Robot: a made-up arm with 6 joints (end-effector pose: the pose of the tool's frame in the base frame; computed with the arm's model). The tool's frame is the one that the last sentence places.
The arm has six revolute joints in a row. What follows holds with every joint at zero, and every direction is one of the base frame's. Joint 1 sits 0.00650 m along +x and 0.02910 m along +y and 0.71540 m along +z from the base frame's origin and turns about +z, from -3.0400 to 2.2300 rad. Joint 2 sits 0.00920 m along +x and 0.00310 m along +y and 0.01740 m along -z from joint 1 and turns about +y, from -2.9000 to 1.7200 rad. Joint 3 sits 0.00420 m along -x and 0.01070 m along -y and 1.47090 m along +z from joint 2 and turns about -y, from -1.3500 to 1.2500 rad. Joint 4 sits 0.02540 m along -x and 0.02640 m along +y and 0.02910 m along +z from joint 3 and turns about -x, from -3.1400 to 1.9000 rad. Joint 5 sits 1.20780 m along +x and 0.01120 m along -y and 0.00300 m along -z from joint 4 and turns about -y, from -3.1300 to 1.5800 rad. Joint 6 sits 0.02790 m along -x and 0.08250 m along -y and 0.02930 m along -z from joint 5 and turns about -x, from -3.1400 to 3.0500 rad. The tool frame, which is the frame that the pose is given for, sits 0.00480 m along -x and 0.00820 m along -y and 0.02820 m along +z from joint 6; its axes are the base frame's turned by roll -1.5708, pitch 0.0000 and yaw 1.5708 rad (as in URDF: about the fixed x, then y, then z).
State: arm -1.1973 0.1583 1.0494 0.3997 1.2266 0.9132
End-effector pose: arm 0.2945 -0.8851 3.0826 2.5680 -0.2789 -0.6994
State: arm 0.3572 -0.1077 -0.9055 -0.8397 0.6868 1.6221
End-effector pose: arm 0.5959 0.2555 1.2887 -1.0755 0.9973 1.8436
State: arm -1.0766 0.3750 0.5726 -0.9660 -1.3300 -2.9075
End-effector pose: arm 0.7476 -1.4430 2.2500 0.7927 0.7889 -2.0916
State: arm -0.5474 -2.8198 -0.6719 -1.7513 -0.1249 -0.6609
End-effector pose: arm -0.8277 0.5968 0.3098 -2.6039 0.3047 -2.7997
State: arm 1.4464 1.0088 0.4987 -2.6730 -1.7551 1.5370
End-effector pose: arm 0.2243 2.2763 0.8887 -2.7209 -0.3580 -1.5744
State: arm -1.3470 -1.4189 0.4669 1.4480 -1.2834 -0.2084
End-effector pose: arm -0.3921 1.9282 1.9856 -1.9287 -0.5089 -1.1417
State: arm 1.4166 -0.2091 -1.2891 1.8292 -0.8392 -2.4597
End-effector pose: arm 0.0301 0.3755 1.2130 -1.0441 0.1108 2.0717
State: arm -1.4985 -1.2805 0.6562 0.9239 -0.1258 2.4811
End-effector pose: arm -0.1873 1.8846 2.1627 -2.8836 0.1669 2.9906
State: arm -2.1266 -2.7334 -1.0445 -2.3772 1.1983 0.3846
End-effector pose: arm 0.4668 0.5664 0.5098 2.0446 -0.2628 1.6523
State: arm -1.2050 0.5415 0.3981 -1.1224 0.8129 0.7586
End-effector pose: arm 0.6977 -1.7473 1.7393 -1.8029 -0.3823 -0.2804
